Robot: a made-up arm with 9 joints. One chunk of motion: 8 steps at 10 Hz.
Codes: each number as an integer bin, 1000 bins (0 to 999) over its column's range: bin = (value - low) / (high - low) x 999, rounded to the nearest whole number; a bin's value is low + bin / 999 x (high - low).
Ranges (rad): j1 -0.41..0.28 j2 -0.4..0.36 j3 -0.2..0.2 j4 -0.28..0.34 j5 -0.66..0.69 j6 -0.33..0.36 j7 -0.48..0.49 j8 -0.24..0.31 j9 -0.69..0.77
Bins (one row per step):
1: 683 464 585 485 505 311 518 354 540
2: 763 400 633 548 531 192 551 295 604
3: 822 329 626 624 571 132 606 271 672
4: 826 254 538 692 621 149 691 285 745
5: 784 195 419 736 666 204 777 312 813
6: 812 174 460 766 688 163 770 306 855
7: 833 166 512 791 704 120 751 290 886
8: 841 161 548 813 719 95 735 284 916
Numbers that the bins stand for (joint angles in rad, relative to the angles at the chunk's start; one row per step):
1: 0.0617 -0.0470 0.0342 0.0210 0.0224 -0.1152 0.0230 -0.0451 0.0992
2: 0.1170 -0.0957 0.0535 0.0601 0.0576 -0.1974 0.0550 -0.0776 0.1927
3: 0.1577 -0.1497 0.0507 0.1073 0.1116 -0.2388 0.1084 -0.0908 0.2921
4: 0.1605 -0.2068 0.0154 0.1495 0.1792 -0.2271 0.1909 -0.0831 0.3988
5: 0.1315 -0.2517 -0.0322 0.1768 0.2400 -0.1891 0.2744 -0.0682 0.4982
6: 0.1508 -0.2676 -0.0158 0.1954 0.2697 -0.2174 0.2676 -0.0715 0.5595
7: 0.1653 -0.2737 0.0050 0.2109 0.2914 -0.2471 0.2492 -0.0803 0.6049
8: 0.1709 -0.2775 0.0194 0.2246 0.3116 -0.2644 0.2337 -0.0836 0.6487

